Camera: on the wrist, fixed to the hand. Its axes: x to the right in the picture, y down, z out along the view.
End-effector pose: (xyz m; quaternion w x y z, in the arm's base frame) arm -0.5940 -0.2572 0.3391 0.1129 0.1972 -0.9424 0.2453
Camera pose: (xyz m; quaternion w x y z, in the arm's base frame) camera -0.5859 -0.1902 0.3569 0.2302 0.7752 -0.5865 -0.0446
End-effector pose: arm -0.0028 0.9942 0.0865 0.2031 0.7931 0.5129 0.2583
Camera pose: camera -0.0112 0.9593 0.1463 0.4599 0.2078 0.8592 0.0843
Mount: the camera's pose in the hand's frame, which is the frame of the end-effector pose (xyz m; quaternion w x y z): -0.0229 0.0428 -0.0501 0.7207 -0.1438 -0.0482 -0.6765
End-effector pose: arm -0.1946 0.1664 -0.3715 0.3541 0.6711 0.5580 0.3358
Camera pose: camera -0.2186 0.1434 -0.3102 0.6058 0.0714 0.7908 0.0504
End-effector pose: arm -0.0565 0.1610 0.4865 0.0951 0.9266 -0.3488 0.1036
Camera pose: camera -0.1081 0.1562 0.5332 0.2550 0.8950 0.3560 -0.0845
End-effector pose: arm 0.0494 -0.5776 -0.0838 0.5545 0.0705 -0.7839 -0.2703
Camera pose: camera 0.1116 -0.5494 -0.0694 0.1891 0.4883 -0.5051 -0.6860
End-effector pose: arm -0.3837 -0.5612 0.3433 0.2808 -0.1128 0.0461 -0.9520
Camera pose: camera -0.3546 -0.5834 0.2839 0.4556 0.1987 -0.0803 0.8640
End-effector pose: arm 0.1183 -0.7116 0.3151 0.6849 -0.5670 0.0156 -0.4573
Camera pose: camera 0.1040 -0.7377 0.2520 0.1035 -0.5397 -0.3396 -0.7633
